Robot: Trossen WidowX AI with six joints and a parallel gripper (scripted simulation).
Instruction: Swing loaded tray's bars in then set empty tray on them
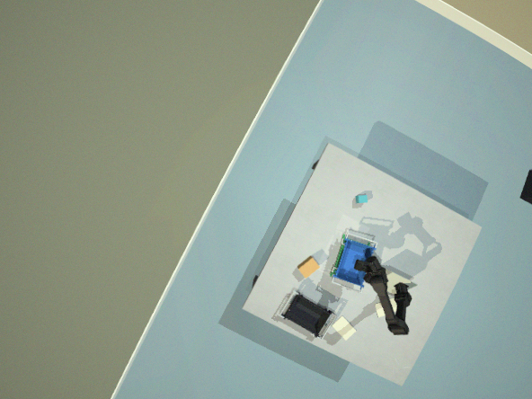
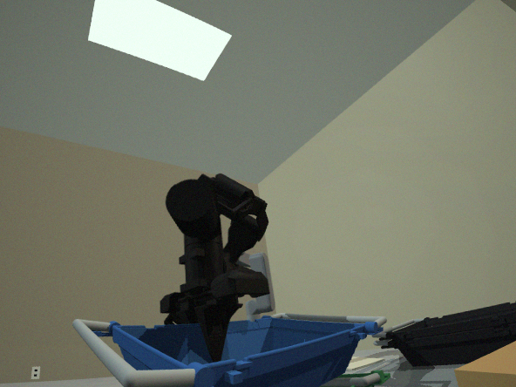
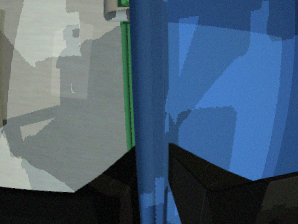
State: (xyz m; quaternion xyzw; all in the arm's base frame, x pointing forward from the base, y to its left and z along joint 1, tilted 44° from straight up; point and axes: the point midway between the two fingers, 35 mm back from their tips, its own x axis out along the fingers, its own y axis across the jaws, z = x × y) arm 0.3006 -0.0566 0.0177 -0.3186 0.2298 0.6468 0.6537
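Right now the blue tray is 70 mm ahead of my gripper tip, 10 mm to the left of it and 20 mm above it. Also, from my gripper tip: orange block 300 mm ahead, 170 mm to the left, 70 mm below; cyan block 150 mm ahead, 400 mm to the right, 80 mm below.
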